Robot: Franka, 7 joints.
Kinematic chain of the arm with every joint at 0, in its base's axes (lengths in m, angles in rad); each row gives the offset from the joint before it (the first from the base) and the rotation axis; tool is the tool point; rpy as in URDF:
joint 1: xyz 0 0 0.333 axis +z
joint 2: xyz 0 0 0 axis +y
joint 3: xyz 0 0 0.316 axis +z
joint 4: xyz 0.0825 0 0 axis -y
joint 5: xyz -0.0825 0 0.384 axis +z
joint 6: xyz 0 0 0 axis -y
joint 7: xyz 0.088 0 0 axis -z
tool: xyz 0 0 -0.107 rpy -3.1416 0 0
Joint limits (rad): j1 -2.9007..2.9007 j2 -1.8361..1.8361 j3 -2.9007..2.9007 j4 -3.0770..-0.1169 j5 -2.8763..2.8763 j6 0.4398..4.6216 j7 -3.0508..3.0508
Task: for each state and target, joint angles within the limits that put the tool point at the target. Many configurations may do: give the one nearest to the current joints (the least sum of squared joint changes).
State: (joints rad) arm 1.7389 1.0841 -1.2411 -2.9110 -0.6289 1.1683 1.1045
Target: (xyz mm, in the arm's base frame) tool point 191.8 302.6 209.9
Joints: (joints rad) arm 2.2785 0.8850 -0.9124 -2.3457 -0.6614 1.1756 1.1045
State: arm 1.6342 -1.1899 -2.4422 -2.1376 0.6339 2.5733 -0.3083
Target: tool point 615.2 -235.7 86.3
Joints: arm 1.9600 -1.2394 -2.2176 -1.7084 0.6094 2.6348 -0.3083
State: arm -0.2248 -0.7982 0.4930 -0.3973 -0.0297 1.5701 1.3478
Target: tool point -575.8 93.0 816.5
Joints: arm -0.0054 -1.1304 0.4669 -0.1912 -0.0457 1.2093 1.3478
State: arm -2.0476 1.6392 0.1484 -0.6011 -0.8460 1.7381 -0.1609
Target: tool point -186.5 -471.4 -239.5
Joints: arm -1.9785 1.7897 0.2051 -0.8832 -0.7795 1.5573 -0.1609
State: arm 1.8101 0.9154 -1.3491 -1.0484 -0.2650 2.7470 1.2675
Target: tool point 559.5 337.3 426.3
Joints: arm 1.7167 0.8887 -1.4307 -1.8547 -0.2674 2.4989 1.2675
